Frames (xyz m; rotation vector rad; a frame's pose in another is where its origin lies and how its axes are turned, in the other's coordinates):
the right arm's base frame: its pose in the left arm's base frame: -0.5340 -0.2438 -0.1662 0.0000 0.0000 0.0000
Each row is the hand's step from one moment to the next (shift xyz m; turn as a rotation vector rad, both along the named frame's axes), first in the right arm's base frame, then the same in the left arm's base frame.
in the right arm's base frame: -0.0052 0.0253 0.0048 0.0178 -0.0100 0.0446
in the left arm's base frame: -0.0052 0.0253 0.0048 0.0178 -0.0100 0.0446
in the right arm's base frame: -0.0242 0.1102 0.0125 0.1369 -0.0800 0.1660
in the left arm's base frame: -0.0242 0.1102 0.0125 0.1369 -0.0800 0.1660
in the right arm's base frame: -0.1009 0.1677 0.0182 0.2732 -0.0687 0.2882
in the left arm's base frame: -0.1009 0.1677 0.0182 0.2732 -0.0687 0.2882
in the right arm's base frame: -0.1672 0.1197 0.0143 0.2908 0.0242 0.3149
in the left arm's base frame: -0.1672 0.1197 0.0143 0.2908 0.0242 0.3149
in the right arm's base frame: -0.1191 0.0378 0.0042 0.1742 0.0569 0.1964
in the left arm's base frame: -0.1191 0.0378 0.0042 0.1742 0.0569 0.1964
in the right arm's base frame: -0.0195 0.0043 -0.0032 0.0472 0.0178 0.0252
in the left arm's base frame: -0.0195 0.0043 -0.0032 0.0472 0.0178 0.0252
